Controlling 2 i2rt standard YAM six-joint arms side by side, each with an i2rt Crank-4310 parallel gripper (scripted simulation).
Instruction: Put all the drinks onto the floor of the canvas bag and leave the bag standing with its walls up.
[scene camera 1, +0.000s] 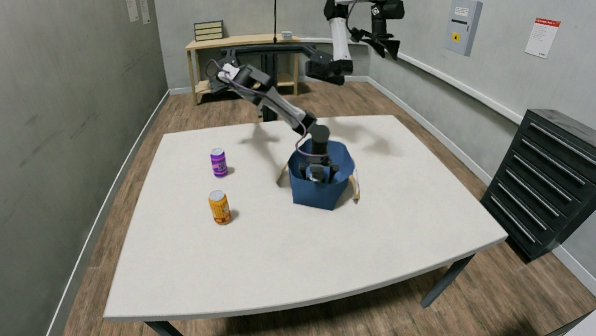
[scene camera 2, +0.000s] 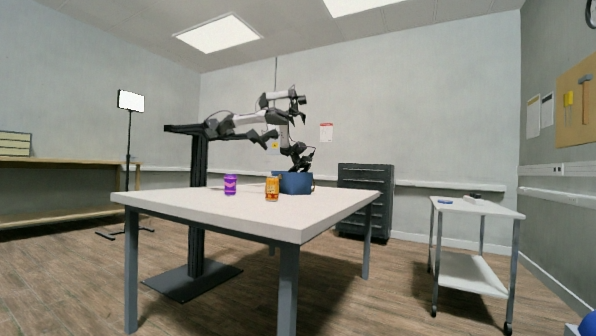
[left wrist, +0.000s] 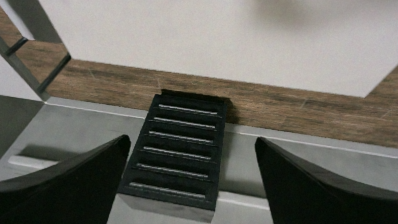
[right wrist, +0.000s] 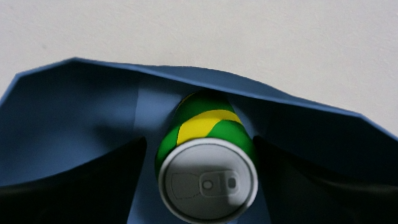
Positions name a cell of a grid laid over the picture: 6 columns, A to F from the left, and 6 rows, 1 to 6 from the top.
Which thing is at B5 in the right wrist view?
The right gripper.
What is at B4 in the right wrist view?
A blue canvas bag.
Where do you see a blue canvas bag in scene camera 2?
C4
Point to the left gripper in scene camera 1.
D2
